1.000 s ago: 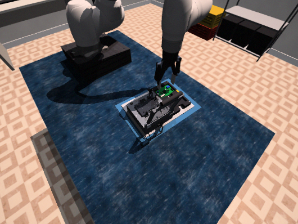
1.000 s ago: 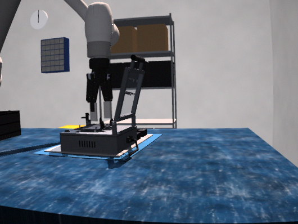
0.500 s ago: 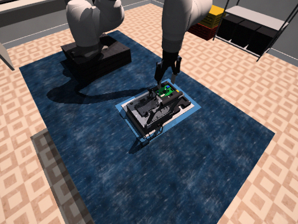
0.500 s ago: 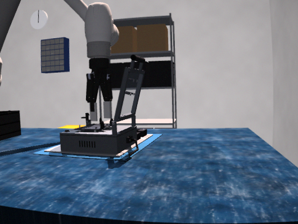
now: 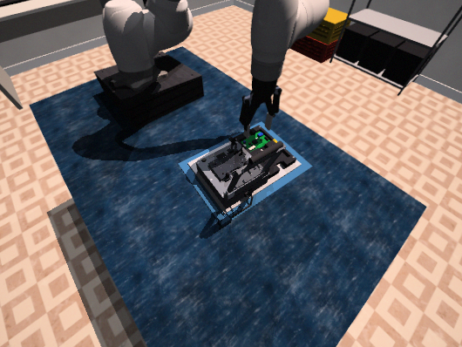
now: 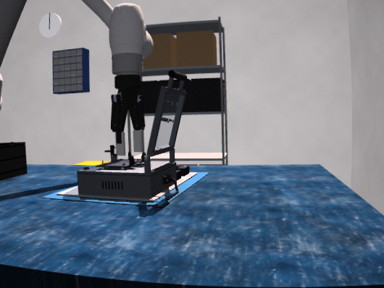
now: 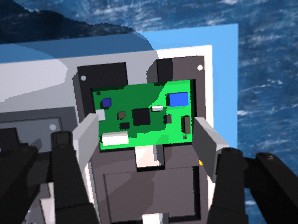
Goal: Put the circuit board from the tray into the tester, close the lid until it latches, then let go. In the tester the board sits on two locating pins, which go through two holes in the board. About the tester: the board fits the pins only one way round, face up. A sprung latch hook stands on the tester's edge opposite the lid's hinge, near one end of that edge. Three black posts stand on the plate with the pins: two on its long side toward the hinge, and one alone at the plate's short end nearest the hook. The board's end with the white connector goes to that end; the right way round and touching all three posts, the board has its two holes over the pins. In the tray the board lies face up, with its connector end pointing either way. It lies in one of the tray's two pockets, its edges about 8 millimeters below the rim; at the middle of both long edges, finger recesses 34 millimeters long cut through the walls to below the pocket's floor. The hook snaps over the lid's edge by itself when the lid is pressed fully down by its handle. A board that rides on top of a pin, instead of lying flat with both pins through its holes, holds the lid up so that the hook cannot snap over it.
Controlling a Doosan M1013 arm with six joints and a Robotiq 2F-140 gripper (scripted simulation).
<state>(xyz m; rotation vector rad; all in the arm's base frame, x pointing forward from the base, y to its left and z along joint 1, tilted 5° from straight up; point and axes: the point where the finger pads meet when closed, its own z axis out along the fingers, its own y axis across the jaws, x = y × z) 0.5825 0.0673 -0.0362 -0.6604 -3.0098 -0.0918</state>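
The green circuit board lies 80 mm below my hand. Round my hand: latch hook: 40 mm behind, 110 mm to the right, 10 mm below; then tester lid: 120 mm ahead, 220 mm to the right, 90 mm above; then tester plate: 10 mm ahead, 180 mm to the right, 20 mm below.
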